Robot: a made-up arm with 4 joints.
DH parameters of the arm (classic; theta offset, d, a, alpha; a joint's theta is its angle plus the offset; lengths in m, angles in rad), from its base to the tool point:
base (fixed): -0.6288 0 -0.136 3.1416
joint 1: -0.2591 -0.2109 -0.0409 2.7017
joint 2: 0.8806 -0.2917 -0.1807 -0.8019
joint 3: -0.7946 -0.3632 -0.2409 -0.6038
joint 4: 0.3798 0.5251 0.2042 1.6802
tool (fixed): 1.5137 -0.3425 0 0
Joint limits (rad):
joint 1: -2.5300..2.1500
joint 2: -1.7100..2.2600
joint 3: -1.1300..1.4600
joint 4: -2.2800..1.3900
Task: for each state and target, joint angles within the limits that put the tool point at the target. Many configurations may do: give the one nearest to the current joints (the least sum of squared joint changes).
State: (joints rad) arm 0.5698 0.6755 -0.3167 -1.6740
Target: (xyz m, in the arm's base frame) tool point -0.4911 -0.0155 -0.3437
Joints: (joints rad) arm -0.0363 0.8970 0.3995 -0.8842
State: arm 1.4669 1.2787 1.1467 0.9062
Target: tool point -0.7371 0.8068 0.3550
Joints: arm 2.0762 0.7687 1.4074 1.3749
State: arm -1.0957 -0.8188 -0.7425 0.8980
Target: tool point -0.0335 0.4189 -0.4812
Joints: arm -1.4688 -0.5062 -1.0483 0.9600
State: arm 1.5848 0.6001 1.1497 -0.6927
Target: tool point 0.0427 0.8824 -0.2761
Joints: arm 2.1500 0.0241 1.4562 -0.3802
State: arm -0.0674 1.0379 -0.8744 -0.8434
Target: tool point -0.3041 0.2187 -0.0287
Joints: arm -0.2803 1.7321 -0.8495 -1.0316
